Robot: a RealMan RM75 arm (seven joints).
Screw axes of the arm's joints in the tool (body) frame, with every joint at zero. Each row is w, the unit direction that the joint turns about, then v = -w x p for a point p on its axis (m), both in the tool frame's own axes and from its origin. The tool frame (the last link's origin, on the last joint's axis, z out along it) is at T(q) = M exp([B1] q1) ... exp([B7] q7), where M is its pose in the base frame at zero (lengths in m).
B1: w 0 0 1 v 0 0 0
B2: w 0 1 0 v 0.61 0 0
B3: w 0 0 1 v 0 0 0
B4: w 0 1 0 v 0.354 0 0
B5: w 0 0 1 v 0 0 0
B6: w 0 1 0 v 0.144 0 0
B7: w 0 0 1 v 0 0 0
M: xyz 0 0 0.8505 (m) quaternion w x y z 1 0 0 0
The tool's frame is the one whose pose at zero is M.
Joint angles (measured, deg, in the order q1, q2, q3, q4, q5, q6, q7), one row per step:
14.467, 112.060, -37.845, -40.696, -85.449, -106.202, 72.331
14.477, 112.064, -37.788, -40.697, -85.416, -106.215, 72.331
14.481, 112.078, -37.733, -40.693, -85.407, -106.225, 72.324
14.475, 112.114, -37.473, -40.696, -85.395, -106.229, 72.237
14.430, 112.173, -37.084, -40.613, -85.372, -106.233, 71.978
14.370, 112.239, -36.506, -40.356, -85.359, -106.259, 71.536
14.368, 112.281, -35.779, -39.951, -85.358, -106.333, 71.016
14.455, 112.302, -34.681, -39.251, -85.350, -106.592, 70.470
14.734, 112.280, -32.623, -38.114, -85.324, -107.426, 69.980
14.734, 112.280, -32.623, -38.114, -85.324, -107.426, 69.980
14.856, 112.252, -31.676, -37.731, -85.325, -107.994, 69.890
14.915, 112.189, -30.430, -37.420, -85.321, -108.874, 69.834
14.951, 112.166, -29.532, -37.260, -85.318, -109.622, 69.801
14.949, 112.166, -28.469, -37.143, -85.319, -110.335, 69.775
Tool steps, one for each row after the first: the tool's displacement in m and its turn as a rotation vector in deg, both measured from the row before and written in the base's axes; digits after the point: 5 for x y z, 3 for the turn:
-0.00004, 0.00006, 0.00021, 0.070, 0.040, 0.006
0.00000, 0.00000, 0.00008, 0.051, 0.034, -0.005
0.00024, -0.00002, 0.00057, 0.290, 0.055, -0.050
0.00064, -0.00029, 0.00063, 0.485, 0.081, -0.093
0.00118, -0.00058, 0.00070, 0.682, 0.155, -0.166
0.00130, -0.00050, 0.00089, 0.782, 0.235, -0.168
0.00152, -0.00065, 0.00136, 0.945, 0.558, -0.205
0.00153, -0.00114, 0.00323, 1.394, 1.273, -0.114
0.00000, 0.00000, 0.00000, 0.000, 0.000, 0.000
0.00026, -0.00081, 0.00185, 0.542, 0.586, 0.120
0.00036, -0.00172, 0.00303, 0.721, 0.668, 0.253
-0.00003, -0.00149, 0.00216, 0.501, 0.480, 0.312
0.00030, -0.00167, 0.00254, 0.670, 0.496, 0.202

